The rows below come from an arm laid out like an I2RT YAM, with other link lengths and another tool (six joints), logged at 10 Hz.
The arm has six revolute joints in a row. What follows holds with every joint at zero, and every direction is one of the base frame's. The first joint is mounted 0.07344 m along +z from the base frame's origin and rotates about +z. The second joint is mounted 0.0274 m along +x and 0.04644 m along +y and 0.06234 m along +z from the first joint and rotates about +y. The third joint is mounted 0.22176 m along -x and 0.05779 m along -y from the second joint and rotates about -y. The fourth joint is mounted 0.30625 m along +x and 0.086 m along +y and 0.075 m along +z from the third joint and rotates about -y. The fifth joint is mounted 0.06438 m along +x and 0.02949 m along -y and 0.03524 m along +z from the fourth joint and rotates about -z. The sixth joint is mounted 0.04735 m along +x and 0.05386 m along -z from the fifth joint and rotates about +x. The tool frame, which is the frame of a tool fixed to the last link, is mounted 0.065 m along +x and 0.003 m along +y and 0.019 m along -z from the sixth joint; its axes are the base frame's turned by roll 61.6, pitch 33.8 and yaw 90 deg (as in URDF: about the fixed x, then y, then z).
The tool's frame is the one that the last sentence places.
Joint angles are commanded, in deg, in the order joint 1, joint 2, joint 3, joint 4, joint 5, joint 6. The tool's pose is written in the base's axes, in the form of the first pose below.
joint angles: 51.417, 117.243, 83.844, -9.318, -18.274, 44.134
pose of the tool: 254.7 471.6 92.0; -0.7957 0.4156 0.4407; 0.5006 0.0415 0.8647; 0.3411 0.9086 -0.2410
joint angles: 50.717, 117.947, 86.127, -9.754, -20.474, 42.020
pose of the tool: 261.7 475.4 101.9; -0.8216 0.3955 0.4105; 0.4600 0.0347 0.8872; 0.3367 0.9178 -0.2105
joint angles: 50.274, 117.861, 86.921, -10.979, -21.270, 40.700
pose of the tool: 264.3 473.9 106.2; -0.8315 0.3888 0.3968; 0.4469 0.0438 0.8935; 0.3300 0.9203 -0.2101
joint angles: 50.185, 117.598, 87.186, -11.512, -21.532, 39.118
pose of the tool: 264.7 473.2 109.2; -0.8459 0.3705 0.3837; 0.4318 0.0534 0.9004; 0.3131 0.9273 -0.2052
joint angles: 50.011, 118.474, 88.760, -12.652, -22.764, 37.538
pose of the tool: 266.0 475.1 111.0; -0.8601 0.3639 0.3575; 0.4064 0.0652 0.9114; 0.3084 0.9291 -0.2040
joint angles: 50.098, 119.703, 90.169, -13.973, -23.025, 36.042
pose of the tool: 266.1 476.7 107.5; -0.8700 0.3578 0.3391; 0.3931 0.0885 0.9152; 0.2974 0.9296 -0.2177
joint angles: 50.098, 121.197, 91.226, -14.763, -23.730, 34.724
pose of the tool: 265.9 477.8 100.4; -0.8783 0.3581 0.3169; 0.3766 0.1096 0.9199; 0.2947 0.9272 -0.2311
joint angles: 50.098, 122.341, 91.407, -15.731, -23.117, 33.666
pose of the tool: 265.5 475.4 89.3; -0.8795 0.3593 0.3121; 0.3820 0.1415 0.9133; 0.2840 0.9224 -0.2617
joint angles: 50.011, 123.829, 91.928, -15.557, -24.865, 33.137
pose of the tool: 264.1 476.8 81.0; -0.8833 0.3733 0.2838; 0.3587 0.1482 0.9216; 0.3020 0.9158 -0.2648
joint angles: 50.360, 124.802, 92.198, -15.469, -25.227, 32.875
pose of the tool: 260.8 478.9 74.6; -0.8859 0.3777 0.2695; 0.3485 0.1583 0.9238; 0.3063 0.9123 -0.2718
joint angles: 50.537, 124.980, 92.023, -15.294, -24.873, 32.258
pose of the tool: 259.7 478.9 71.7; -0.8909 0.3680 0.2663; 0.3448 0.1660 0.9239; 0.2958 0.9149 -0.2748
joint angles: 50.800, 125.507, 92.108, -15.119, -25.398, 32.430
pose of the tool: 256.7 480.6 68.3; -0.8907 0.3761 0.2554; 0.3368 0.1684 0.9264; 0.3054 0.9111 -0.2767
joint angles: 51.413, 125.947, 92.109, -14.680, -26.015, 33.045
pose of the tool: 250.7 484.2 65.6; -0.8897 0.3872 0.2417; 0.3257 0.1675 0.9305; 0.3198 0.9066 -0.2752
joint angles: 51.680, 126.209, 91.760, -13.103, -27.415, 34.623
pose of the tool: 247.1 487.9 64.8; -0.8825 0.4088 0.2327; 0.3149 0.1460 0.9378; 0.3494 0.9009 -0.2575
